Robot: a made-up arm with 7 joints. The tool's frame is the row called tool.
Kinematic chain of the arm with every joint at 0, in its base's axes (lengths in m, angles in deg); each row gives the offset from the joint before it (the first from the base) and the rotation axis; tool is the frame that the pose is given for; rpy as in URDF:
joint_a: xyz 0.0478 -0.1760 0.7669 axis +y
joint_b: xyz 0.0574 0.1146 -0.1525 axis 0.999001 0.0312 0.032
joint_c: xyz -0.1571 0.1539 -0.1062 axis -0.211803 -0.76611 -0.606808
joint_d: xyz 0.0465 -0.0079 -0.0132 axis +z
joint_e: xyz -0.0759 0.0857 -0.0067 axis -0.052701 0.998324 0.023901
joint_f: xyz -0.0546 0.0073 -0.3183 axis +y
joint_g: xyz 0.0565 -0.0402 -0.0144 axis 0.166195 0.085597 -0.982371
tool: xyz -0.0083 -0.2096 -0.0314 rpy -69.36 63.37 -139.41
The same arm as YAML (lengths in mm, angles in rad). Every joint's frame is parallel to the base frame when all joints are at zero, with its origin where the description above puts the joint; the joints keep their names.
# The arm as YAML. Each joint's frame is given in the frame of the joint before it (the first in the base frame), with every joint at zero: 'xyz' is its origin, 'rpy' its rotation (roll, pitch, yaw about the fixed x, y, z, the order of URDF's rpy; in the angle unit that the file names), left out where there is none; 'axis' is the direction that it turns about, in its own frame. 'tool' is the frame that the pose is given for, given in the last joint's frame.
units:
  length: mm
  angle: rad
joints:
  - name: joint_a
    type: revolute
    origin:
      xyz: [47.8, -176.0, 766.9]
    axis: [0.0, 1.0, 0.0]
  - name: joint_b
    type: revolute
    origin:
      xyz: [57.4, 114.6, -152.5]
    axis: [0.999001, 0.0312, 0.032]
  - name: joint_c
    type: revolute
    origin:
      xyz: [-157.1, 153.9, -106.2]
    axis: [-0.211803, -0.76611, -0.606808]
  - name: joint_d
    type: revolute
    origin:
      xyz: [46.5, -7.9, -13.2]
    axis: [0.0, 0.0, 1.0]
  - name: joint_e
    type: revolute
    origin:
      xyz: [-75.9, 85.7, -6.7]
    axis: [-0.052701, 0.998324, 0.023901]
  - name: joint_f
    type: revolute
    origin:
      xyz: [-54.6, 7.3, -318.3]
    axis: [0.0, 1.0, 0.0]
  - name: joint_g
    type: revolute
    origin:
      xyz: [56.5, -40.2, -14.4]
    axis: [0.166195, 0.085597, -0.982371]
tool:
  origin:
    xyz: [-8.3, -209.6, -31.4]
    rpy: [-1.2106, 1.106, -2.4332]

